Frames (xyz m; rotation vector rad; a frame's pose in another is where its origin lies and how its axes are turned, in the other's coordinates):
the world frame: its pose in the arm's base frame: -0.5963 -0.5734 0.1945 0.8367 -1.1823 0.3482
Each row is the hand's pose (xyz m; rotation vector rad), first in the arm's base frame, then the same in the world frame.
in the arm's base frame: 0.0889 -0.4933 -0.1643 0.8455 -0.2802 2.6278
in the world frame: -0.0871 -0.5272 -0.5649 1.5732 0.8217 1.3167
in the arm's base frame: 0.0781 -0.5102 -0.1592 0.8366 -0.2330 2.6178
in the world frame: -0.0835 -0.5294 -0.5447 1.5718 0.8649 1.3036
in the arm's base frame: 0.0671 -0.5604 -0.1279 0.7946 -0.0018 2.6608
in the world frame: -0.0502 -0.5433 -0.4966 1.6385 1.0452 1.3035
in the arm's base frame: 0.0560 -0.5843 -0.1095 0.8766 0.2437 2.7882
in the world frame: -0.0333 -0.5447 -0.4692 1.8644 1.1433 1.2965
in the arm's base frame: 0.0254 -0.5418 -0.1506 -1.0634 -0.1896 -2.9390
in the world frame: -0.0896 -0.5130 -0.4852 2.0952 0.9441 1.3266
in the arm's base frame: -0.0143 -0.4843 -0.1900 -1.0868 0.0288 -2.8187
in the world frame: -0.1504 -0.4649 -0.5057 2.1467 0.7050 1.3776
